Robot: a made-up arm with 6 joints. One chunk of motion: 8 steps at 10 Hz.
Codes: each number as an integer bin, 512 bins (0 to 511) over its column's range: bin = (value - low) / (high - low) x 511, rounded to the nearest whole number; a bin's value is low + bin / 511 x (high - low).
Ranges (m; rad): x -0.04..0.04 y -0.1..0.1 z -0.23..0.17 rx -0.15..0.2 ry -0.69..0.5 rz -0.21..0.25
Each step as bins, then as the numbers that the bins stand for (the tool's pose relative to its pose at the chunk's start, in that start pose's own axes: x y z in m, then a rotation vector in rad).
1 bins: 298 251 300 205 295 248
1 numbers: 0.0067 -0.0018 0.0048 -0.0096 -0.0030 0.0132
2 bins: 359 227 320 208 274 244
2 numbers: 0.0162 -0.0112 0.0205 -0.0075 -0.0519 0.0096
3 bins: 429 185 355 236 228 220
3 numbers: 0.0272 -0.0276 0.0479 0.0116 -0.1590 -0.0120
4 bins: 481 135 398 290 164 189
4 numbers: 0.0353 -0.0472 0.0815 0.0486 -0.3081 -0.0399
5 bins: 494 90 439 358 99 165
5 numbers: 0.0373 -0.0648 0.1136 0.0952 -0.4595 -0.0615
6 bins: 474 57 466 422 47 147
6 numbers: 0.0342 -0.0777 0.1348 0.1390 -0.5805 -0.0777
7 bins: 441 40 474 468 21 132
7 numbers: 0.0290 -0.0843 0.1410 0.1705 -0.6411 -0.0912
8 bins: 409 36 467 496 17 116
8 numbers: 0.0240 -0.0859 0.1356 0.1897 -0.6504 -0.1056
